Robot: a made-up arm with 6 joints. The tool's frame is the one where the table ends. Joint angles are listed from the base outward.
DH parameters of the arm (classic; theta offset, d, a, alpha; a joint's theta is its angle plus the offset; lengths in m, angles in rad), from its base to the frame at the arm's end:
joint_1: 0 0.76 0.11 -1.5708
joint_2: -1.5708 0 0.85 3.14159
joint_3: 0 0 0.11 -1.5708
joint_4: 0 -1.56 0 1.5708
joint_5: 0 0 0 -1.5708
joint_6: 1.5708 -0.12 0 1.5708
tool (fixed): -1.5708 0 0 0
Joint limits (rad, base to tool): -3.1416..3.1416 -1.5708..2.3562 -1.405..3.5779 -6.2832..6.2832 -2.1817..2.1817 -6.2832..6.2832
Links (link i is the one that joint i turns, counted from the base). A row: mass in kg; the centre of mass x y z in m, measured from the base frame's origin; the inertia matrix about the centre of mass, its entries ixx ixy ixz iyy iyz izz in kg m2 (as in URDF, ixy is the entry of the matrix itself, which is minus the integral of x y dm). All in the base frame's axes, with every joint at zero. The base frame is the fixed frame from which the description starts. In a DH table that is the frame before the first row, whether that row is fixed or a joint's. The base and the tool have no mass.
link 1: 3.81; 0.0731 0.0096 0.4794; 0.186 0 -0.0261 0.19 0 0.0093
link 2: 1.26; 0.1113 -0.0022 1.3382; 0.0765 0 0 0.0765 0 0.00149
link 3: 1.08; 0.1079 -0.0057 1.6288; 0.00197 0 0 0.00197 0 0.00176
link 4: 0.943; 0.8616 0.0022 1.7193; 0.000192 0.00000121 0 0.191 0 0.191
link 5: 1.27; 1.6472 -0.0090 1.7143; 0.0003 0 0 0.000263 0 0.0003
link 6: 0.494; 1.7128 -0.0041 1.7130; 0.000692 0 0 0.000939 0 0.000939
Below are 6 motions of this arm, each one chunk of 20 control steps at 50 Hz.
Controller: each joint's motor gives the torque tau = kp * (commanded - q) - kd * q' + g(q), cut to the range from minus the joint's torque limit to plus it. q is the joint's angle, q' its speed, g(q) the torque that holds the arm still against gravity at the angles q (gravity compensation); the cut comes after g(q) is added. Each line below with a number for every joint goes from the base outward.
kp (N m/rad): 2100 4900 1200 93 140 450
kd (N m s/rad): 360 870 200 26 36 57
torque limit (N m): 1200 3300 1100 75 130 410
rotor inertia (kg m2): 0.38 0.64 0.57 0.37 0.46 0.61
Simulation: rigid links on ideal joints. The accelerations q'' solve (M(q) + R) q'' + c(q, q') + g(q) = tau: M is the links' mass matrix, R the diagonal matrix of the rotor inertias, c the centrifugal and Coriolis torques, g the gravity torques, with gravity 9.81 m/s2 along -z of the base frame. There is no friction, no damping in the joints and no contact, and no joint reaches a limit. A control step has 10 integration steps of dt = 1/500 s. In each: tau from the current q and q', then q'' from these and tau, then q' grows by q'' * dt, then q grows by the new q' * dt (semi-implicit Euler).
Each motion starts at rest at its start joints. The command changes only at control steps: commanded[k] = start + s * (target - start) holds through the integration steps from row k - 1 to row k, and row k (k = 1, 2, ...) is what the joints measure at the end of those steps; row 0 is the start. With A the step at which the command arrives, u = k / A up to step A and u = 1 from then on. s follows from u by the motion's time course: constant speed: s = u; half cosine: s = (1 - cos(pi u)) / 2; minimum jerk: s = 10 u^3 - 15 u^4 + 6 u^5; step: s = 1 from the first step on.
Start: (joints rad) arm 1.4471 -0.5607 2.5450 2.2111 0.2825 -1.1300
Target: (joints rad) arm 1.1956 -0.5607 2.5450 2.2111 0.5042 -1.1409
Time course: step
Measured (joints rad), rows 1 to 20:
1: 1.4363 -0.5607 2.5450 2.2106 0.2921 -1.1310
2: 1.4153 -0.5608 2.5449 2.2102 0.3072 -1.1325
3: 1.3917 -0.5608 2.5449 2.2101 0.3224 -1.1338
4: 1.3687 -0.5609 2.5448 2.2101 0.3366 -1.1349
5: 1.3474 -0.5610 2.5448 2.2103 0.3498 -1.1359
6: 1.3284 -0.5610 2.5448 2.2104 0.3619 -1.1367
7: 1.3115 -0.5611 2.5448 2.2106 0.3731 -1.1373
8: 1.2967 -0.5611 2.5449 2.2107 0.3834 -1.1379
9: 1.2838 -0.5611 2.5449 2.2108 0.3928 -1.1384
10: 1.2725 -0.5611 2.5449 2.2110 0.4016 -1.1388
11: 1.2626 -0.5610 2.5449 2.2110 0.4096 -1.1391
12: 1.2540 -0.5610 2.5449 2.2111 0.4171 -1.1394
13: 1.2465 -0.5610 2.5449 2.2112 0.4239 -1.1396
14: 1.2399 -0.5610 2.5449 2.2112 0.4302 -1.1398
15: 1.2342 -0.5610 2.5450 2.2113 0.4360 -1.1400
16: 1.2293 -0.5609 2.5450 2.2113 0.4414 -1.1401
17: 1.2249 -0.5609 2.5450 2.2113 0.4463 -1.1403
18: 1.2212 -0.5609 2.5450 2.2113 0.4508 -1.1404
19: 1.2179 -0.5609 2.5450 2.2113 0.4550 -1.1404
20: 1.2150 -0.5609 2.5450 2.2113 0.4589 -1.1405

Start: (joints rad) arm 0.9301 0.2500 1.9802 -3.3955 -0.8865 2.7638
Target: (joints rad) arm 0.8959 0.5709 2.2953 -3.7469 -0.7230 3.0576
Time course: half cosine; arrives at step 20
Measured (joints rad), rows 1 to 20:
1: 0.9301 0.2502 1.9805 -3.3956 -0.8865 2.7640
2: 0.9300 0.2509 1.9815 -3.3960 -0.8863 2.7647
3: 0.9298 0.2525 1.9836 -3.3969 -0.8858 2.7665
4: 0.9295 0.2553 1.9870 -3.3986 -0.8849 2.7697
5: 0.9290 0.2595 1.9921 -3.4013 -0.8835 2.7745
6: 0.9283 0.2652 1.9989 -3.4053 -0.8815 2.7811
7: 0.9275 0.2726 2.0074 -3.4105 -0.8788 2.7896
8: 0.9265 0.2816 2.0176 -3.4171 -0.8755 2.8001
9: 0.9253 0.2923 2.0294 -3.4250 -0.8715 2.8123
10: 0.9239 0.3046 2.0427 -3.4344 -0.8668 2.8262
11: 0.9224 0.3182 2.0572 -3.4451 -0.8615 2.8415
12: 0.9208 0.3331 2.0726 -3.4569 -0.8556 2.8580
13: 0.9191 0.3489 2.0889 -3.4698 -0.8492 2.8753
14: 0.9173 0.3653 2.1055 -3.4835 -0.8425 2.8931
15: 0.9155 0.3822 2.1221 -3.4979 -0.8354 2.9110
16: 0.9137 0.3991 2.1386 -3.5127 -0.8282 2.9286
17: 0.9119 0.4156 2.1544 -3.5275 -0.8210 2.9456
18: 0.9102 0.4315 2.1694 -3.5423 -0.8138 2.9615
19: 0.9087 0.4464 2.1831 -3.5566 -0.8069 2.9760
20: 0.9073 0.4600 2.1953 -3.5702 -0.8004 2.9887

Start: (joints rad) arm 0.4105 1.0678 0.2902 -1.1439 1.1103 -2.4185
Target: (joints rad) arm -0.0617 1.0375 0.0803 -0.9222 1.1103 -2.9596
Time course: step
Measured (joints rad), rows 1 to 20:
1: 0.3945 1.0621 0.2778 -1.1363 1.1102 -2.4701
2: 0.3603 1.0579 0.2613 -1.1233 1.1102 -2.5424
3: 0.3185 1.0550 0.2440 -1.1095 1.1101 -2.6076
4: 0.2751 1.0530 0.2273 -1.0961 1.1102 -2.6632
5: 0.2335 1.0514 0.2115 -1.0835 1.1102 -2.7101
6: 0.1953 1.0500 0.1970 -1.0717 1.1103 -2.7496
7: 0.1611 1.0489 0.1837 -1.0607 1.1103 -2.7828
8: 0.1309 1.0479 0.1717 -1.0505 1.1103 -2.8108
9: 0.1046 1.0471 0.1608 -1.0411 1.1104 -2.8344
10: 0.0818 1.0463 0.1510 -1.0323 1.1104 -2.8542
11: 0.0621 1.0456 0.1423 -1.0242 1.1104 -2.8709
12: 0.0451 1.0450 0.1345 -1.0167 1.1104 -2.8850
13: 0.0305 1.0444 0.1276 -1.0097 1.1104 -2.8968
14: 0.0179 1.0439 0.1215 -1.0033 1.1104 -2.9067
15: 0.0071 1.0434 0.1161 -0.9973 1.1104 -2.9151
16: -0.0022 1.0429 0.1114 -0.9918 1.1104 -2.9222
17: -0.0103 1.0425 0.1073 -0.9867 1.1104 -2.9281
18: -0.0172 1.0421 0.1037 -0.9820 1.1104 -2.9331
19: -0.0232 1.0417 0.1006 -0.9776 1.1104 -2.9373
20: -0.0284 1.0414 0.0979 -0.9736 1.1104 -2.9408

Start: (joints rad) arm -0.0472 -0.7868 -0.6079 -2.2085 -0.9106 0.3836
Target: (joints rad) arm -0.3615 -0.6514 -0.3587 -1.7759 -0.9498 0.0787
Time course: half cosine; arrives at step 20
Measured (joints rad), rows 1 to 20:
1: -0.0474 -0.7867 -0.6078 -2.2084 -0.9106 0.3834
2: -0.0480 -0.7863 -0.6074 -2.2080 -0.9107 0.3826
3: -0.0496 -0.7856 -0.6063 -2.2068 -0.9108 0.3808
4: -0.0523 -0.7843 -0.6045 -2.2047 -0.9110 0.3775
5: -0.0564 -0.7823 -0.6015 -2.2014 -0.9113 0.3725
6: -0.0621 -0.7797 -0.5974 -2.1966 -0.9118 0.3656
7: -0.0695 -0.7764 -0.5919 -2.1902 -0.9124 0.3568
8: -0.0786 -0.7724 -0.5850 -2.1821 -0.9132 0.3460
9: -0.0894 -0.7677 -0.5767 -2.1723 -0.9141 0.3333
10: -0.1017 -0.7624 -0.5672 -2.1609 -0.9153 0.3189
11: -0.1154 -0.7565 -0.5564 -2.1478 -0.9165 0.3030
12: -0.1303 -0.7501 -0.5445 -2.1332 -0.9179 0.2859
13: -0.1462 -0.7434 -0.5318 -2.1173 -0.9195 0.2679
14: -0.1627 -0.7365 -0.5185 -2.1004 -0.9211 0.2494
15: -0.1796 -0.7294 -0.5047 -2.0827 -0.9228 0.2309
16: -0.1964 -0.7224 -0.4909 -2.0646 -0.9245 0.2126
17: -0.2129 -0.7156 -0.4773 -2.0462 -0.9263 0.1950
18: -0.2288 -0.7090 -0.4642 -2.0280 -0.9280 0.1785
19: -0.2436 -0.7030 -0.4518 -2.0104 -0.9297 0.1634
20: -0.2570 -0.6975 -0.4404 -1.9935 -0.9312 0.1502

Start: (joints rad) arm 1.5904 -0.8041 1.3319 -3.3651 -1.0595 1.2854
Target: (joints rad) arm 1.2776 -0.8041 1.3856 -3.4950 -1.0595 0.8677
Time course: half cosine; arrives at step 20
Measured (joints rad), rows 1 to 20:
1: 1.5903 -0.8041 1.3319 -3.3651 -1.0595 1.2852
2: 1.5898 -0.8041 1.3320 -3.3653 -1.0595 1.2841
3: 1.5885 -0.8040 1.3322 -3.3656 -1.0595 1.2816
4: 1.5861 -0.8040 1.3326 -3.3662 -1.0595 1.2771
5: 1.5824 -0.8039 1.3331 -3.3672 -1.0595 1.2702
6: 1.5771 -0.8038 1.3340 -3.3687 -1.0595 1.2608
7: 1.5702 -0.8037 1.3351 -3.3706 -1.0595 1.2487
8: 1.5615 -0.8037 1.3365 -3.3730 -1.0595 1.2338
9: 1.5511 -0.8036 1.3382 -3.3760 -1.0595 1.2165
10: 1.5391 -0.8036 1.3403 -3.3794 -1.0595 1.1967
11: 1.5257 -0.8035 1.3426 -3.3833 -1.0595 1.1749
12: 1.5109 -0.8035 1.3452 -3.3877 -1.0595 1.1515
13: 1.4952 -0.8036 1.3481 -3.3925 -1.0595 1.1269
14: 1.4787 -0.8036 1.3511 -3.3976 -1.0595 1.1016
15: 1.4617 -0.8037 1.3542 -3.4029 -1.0595 1.0761
16: 1.4447 -0.8038 1.3574 -3.4083 -1.0595 1.0511
17: 1.4279 -0.8040 1.3606 -3.4139 -1.0595 1.0270
18: 1.4117 -0.8041 1.3636 -3.4193 -1.0595 1.0044
19: 1.3964 -0.8043 1.3665 -3.4246 -1.0595 0.9838
20: 1.3824 -0.8045 1.3692 -3.4297 -1.0595 0.9657

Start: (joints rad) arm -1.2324 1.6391 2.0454 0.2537 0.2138 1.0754
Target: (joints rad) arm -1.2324 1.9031 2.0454 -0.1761 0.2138 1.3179
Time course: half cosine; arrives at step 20
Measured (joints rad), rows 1 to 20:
1: -1.2324 1.6392 2.0455 0.2536 0.2138 1.0755
2: -1.2324 1.6397 2.0459 0.2532 0.2138 1.0762
3: -1.2324 1.6409 2.0467 0.2521 0.2138 1.0776
4: -1.2324 1.6429 2.0479 0.2500 0.2138 1.0803
5: -1.2324 1.6460 2.0493 0.2467 0.2138 1.0842
6: -1.2324 1.6503 2.0510 0.2420 0.2138 1.0897
7: -1.2324 1.6559 2.0527 0.2357 0.2138 1.0968
8: -1.2324 1.6630 2.0544 0.2278 0.2137 1.1054
9: -1.2324 1.6714 2.0560 0.2181 0.2137 1.1155
10: -1.2324 1.6811 2.0573 0.2067 0.2137 1.1269
11: -1.2324 1.6921 2.0584 0.1938 0.2137 1.1396
12: -1.2324 1.7041 2.0591 0.1794 0.2137 1.1532
13: -1.2324 1.7170 2.0594 0.1636 0.2137 1.1675
14: -1.2324 1.7306 2.0592 0.1469 0.2137 1.1822
15: -1.2324 1.7445 2.0586 0.1293 0.2137 1.1969
16: -1.2324 1.7586 2.0576 0.1112 0.2137 1.2115
17: -1.2324 1.7726 2.0561 0.0930 0.2137 1.2255
18: -1.2324 1.7861 2.0543 0.0749 0.2137 1.2386
19: -1.2324 1.7988 2.0521 0.0573 0.2138 1.2505
20: -1.2324 1.8106 2.0497 0.0405 0.2138 1.2610

